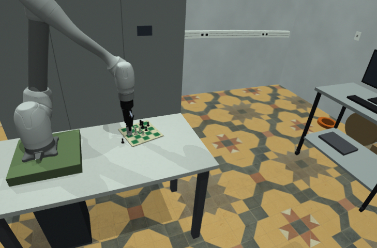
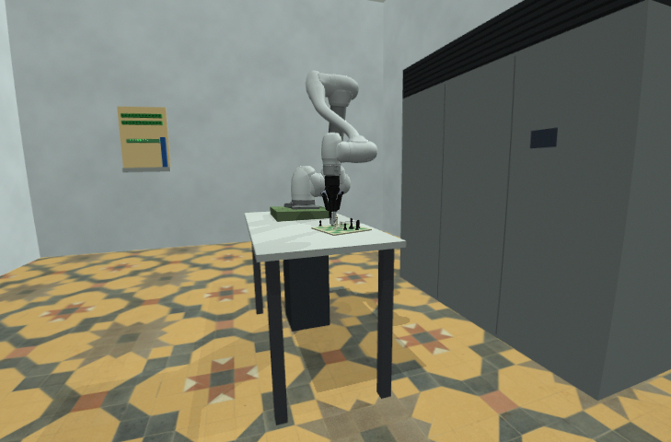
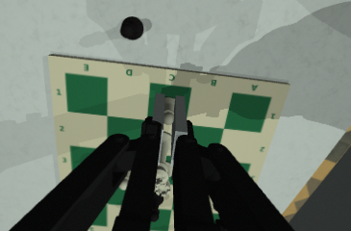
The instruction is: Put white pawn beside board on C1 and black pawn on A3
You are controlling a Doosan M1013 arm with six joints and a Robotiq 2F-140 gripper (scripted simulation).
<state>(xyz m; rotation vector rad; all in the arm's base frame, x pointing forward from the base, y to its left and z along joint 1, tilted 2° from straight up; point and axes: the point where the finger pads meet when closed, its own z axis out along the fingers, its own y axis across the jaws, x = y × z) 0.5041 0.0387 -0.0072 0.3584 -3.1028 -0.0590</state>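
Right now the chessboard is 70 mm ahead of my hand, 20 mm to the left of it and 50 mm below it.
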